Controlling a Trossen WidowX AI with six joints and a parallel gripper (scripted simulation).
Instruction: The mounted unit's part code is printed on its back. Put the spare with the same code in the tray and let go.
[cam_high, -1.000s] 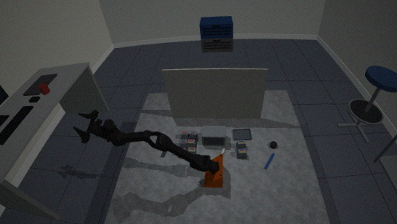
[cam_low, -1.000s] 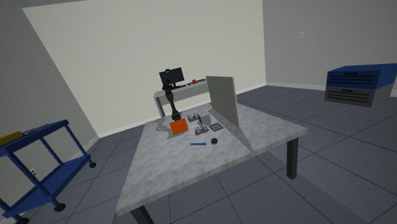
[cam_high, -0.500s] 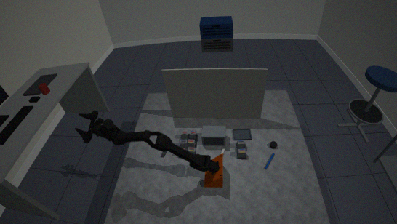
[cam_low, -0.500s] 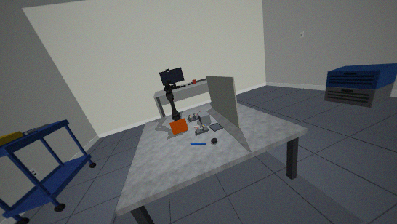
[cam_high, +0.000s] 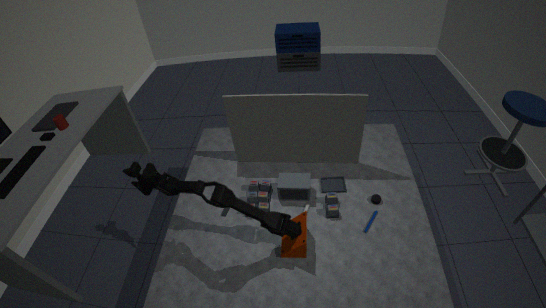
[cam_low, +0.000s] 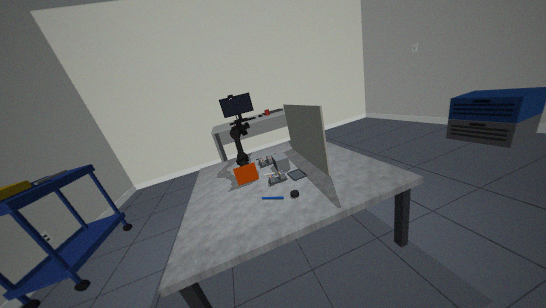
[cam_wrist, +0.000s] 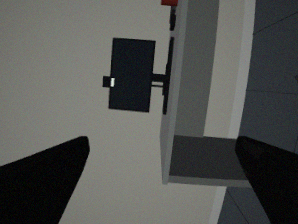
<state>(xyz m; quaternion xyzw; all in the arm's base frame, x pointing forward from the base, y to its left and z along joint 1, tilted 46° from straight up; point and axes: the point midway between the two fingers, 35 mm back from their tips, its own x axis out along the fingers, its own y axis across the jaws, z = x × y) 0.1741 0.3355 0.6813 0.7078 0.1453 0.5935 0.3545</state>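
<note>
The grey mounted unit is 760 mm to the right of my gripper tip, 250 mm below it and 80 mm ahead of it. The rest, counted from my gripper tip: tall grey panel 810 mm to the right, 300 mm ahead, 80 mm below.
</note>
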